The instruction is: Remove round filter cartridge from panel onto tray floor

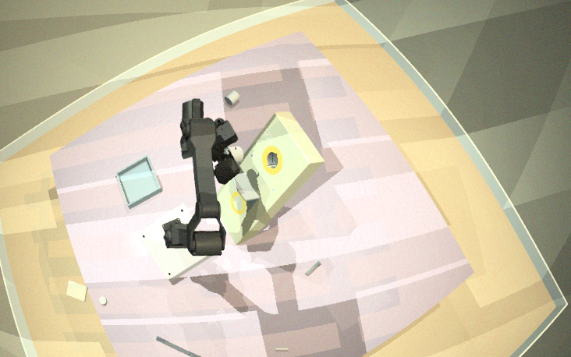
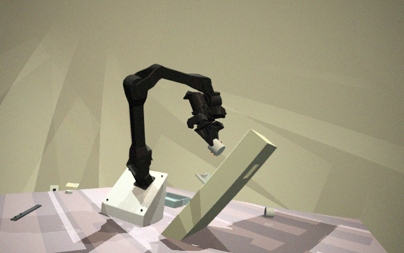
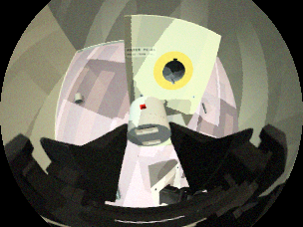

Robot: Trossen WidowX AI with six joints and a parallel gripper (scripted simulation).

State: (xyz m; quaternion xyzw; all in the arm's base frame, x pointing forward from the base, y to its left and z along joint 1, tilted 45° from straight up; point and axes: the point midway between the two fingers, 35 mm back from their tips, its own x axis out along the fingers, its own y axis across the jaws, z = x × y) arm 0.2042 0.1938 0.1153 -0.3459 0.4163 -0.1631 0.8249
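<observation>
The blue tray lies 310 mm behind my gripper tip, 280 mm below it and 220 mm to the left of it. The rest, counted from my gripper tip: white round cartridge (right at my gripper tip); then grey bar (330 mm to the right, 290 mm below, 90 mm ahead); then pale green panel (110 mm below, 70 mm ahead, 50 mm to the right).
</observation>
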